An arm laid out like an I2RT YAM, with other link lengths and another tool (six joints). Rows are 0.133 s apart.
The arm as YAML. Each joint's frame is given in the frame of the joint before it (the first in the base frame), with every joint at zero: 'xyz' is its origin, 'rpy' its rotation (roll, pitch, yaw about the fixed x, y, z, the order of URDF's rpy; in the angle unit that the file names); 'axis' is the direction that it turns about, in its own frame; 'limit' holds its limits. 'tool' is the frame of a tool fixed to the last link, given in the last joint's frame.
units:
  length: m
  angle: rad
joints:
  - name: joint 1
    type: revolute
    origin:
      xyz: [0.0, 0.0, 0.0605]
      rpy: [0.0, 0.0, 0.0]
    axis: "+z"
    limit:
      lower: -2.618
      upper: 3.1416
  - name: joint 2
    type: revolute
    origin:
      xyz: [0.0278, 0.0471, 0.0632]
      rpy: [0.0, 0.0, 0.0]
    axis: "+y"
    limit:
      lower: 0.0
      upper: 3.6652
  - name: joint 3
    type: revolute
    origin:
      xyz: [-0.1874, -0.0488, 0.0]
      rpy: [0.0, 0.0, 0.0]
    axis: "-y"
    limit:
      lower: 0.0
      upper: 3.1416
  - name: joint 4
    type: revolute
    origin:
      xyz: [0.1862, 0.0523, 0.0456]
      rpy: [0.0, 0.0, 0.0]
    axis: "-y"
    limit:
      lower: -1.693
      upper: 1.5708
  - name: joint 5
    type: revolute
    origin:
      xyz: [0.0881, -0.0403, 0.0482]
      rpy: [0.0, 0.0, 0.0]
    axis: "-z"
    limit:
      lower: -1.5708
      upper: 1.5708
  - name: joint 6
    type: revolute
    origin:
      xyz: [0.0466, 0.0, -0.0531]
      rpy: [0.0, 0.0, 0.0]
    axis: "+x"
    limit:
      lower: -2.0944
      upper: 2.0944
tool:
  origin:
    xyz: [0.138, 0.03, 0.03]
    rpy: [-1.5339, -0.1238, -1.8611]
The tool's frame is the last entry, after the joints.
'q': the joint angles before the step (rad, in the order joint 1, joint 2, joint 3, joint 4, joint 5, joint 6). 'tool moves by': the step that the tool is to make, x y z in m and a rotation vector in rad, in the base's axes. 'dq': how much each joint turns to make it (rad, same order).
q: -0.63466, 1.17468, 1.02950, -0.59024, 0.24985, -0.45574
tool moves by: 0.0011, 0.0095, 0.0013, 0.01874, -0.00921, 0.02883
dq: 0.00786, -0.02143, -0.00176, -0.02355, -0.02935, 0.00116
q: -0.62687, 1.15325, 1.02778, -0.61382, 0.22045, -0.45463
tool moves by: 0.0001, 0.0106, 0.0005, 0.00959, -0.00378, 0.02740
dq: 0.01713, -0.02947, -0.01192, -0.02013, -0.01433, 0.00046
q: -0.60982, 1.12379, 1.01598, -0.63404, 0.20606, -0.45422
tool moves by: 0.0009, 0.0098, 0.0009, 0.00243, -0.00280, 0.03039
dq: 0.01864, -0.02602, -0.01131, -0.01270, -0.01109, -0.00539
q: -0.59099, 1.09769, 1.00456, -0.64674, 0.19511, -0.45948
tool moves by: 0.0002, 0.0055, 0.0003, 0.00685, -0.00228, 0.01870
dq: 0.00567, -0.01303, -0.00380, -0.01044, -0.01432, -0.00372
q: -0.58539, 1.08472, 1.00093, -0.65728, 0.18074, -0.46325
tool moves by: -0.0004, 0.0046, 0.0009, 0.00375, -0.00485, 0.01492
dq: 0.00381, -0.01696, -0.00685, -0.00756, -0.01212, -0.00326
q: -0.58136, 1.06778, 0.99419, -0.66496, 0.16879, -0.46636
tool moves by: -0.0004, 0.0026, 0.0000, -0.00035, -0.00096, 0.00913
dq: 0.00305, -0.01064, -0.00684, -0.00215, -0.00465, -0.00397
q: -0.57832, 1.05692, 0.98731, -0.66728, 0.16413, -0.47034
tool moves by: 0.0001, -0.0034, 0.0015, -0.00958, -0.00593, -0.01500
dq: 0.00001, -0.00017, -0.00299, 0.01190, 0.01436, 0.00658
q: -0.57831, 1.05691, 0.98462, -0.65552, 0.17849, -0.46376
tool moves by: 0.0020, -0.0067, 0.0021, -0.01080, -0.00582, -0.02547
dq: -0.00005, 0.01933, 0.00996, 0.01775, 0.02293, 0.01267
